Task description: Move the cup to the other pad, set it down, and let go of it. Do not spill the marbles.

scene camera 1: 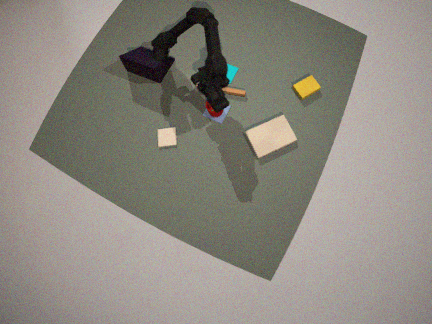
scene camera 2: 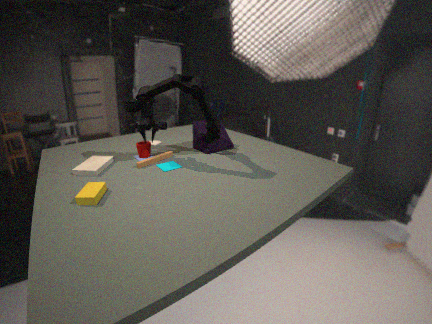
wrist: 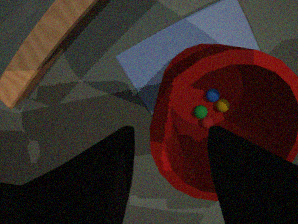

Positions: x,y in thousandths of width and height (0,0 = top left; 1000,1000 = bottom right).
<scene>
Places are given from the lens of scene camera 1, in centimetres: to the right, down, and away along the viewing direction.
large beige block (scene camera 1: 619,427): 21, -9, 156
</scene>
